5 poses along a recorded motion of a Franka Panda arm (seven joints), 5.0 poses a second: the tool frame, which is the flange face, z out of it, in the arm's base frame.
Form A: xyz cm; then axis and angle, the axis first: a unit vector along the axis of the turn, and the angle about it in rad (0 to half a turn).
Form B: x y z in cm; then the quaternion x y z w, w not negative. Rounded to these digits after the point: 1 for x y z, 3 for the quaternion.
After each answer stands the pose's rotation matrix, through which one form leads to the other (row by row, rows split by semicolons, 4 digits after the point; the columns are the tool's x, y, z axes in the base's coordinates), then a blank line. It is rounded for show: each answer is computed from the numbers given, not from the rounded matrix.
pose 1, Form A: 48.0, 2.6, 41.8, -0.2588, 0.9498, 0.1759, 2.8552
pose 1, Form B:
48.0, 2.6, 41.8, -0.256, 0.940, 0.174, 0.143
-0.8280 -0.5313 0.1791; -0.4319 0.8082 0.4004; -0.3575 0.2542 -0.8987

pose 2, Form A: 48.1, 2.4, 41.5, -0.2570, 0.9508, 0.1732, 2.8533
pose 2, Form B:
48.1, 2.4, 41.5, -0.254, 0.941, 0.171, 0.144
-0.8294 -0.5278 0.1831; -0.4294 0.8119 0.3956; -0.3575 0.2495 -0.9000

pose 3, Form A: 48.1, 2.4, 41.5, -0.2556, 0.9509, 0.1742, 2.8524
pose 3, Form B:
48.1, 2.4, 41.5, -0.253, 0.941, 0.172, 0.144
-0.8305 -0.5257 0.1840; -0.4264 0.8126 0.3973; -0.3584 0.2516 -0.8990

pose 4, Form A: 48.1, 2.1, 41.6, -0.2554, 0.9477, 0.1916, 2.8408
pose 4, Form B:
48.1, 2.1, 41.6, -0.253, 0.937, 0.189, 0.150
-0.8276 -0.5299 0.1851; -0.4164 0.8007 0.4306; -0.3764 0.2793 -0.8833

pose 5, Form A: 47.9, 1.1, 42.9, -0.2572, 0.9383, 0.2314, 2.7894
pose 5, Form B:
47.9, 1.1, 42.9, -0.253, 0.924, 0.228, 0.175
-0.8104 -0.5476 0.2083; -0.3880 0.7680 0.5096; -0.4390 0.3322 -0.8348

